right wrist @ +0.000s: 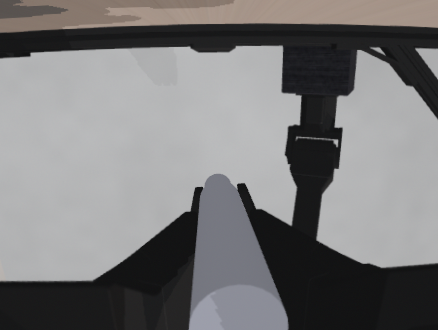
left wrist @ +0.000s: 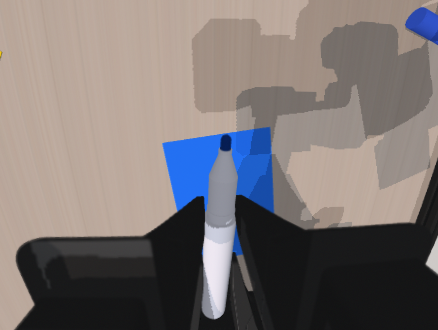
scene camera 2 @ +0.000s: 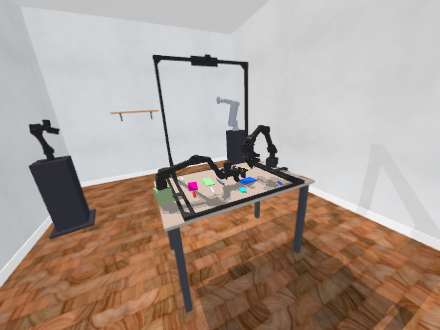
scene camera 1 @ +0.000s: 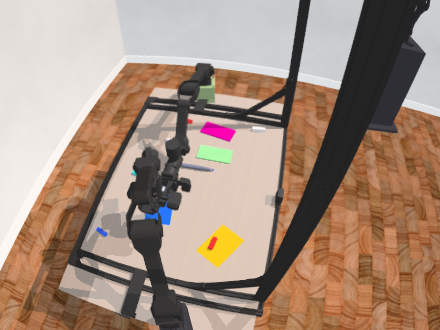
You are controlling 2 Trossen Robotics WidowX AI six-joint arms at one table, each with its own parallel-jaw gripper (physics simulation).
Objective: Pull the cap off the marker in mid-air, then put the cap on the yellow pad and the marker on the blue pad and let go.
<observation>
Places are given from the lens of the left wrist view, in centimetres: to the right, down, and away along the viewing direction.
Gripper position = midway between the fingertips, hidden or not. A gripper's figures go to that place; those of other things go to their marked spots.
my left gripper (left wrist: 219,203): 0, 2, 11
my right gripper (left wrist: 216,257): 0, 6, 13
blue pad (left wrist: 189,162): -3, 0, 20
</observation>
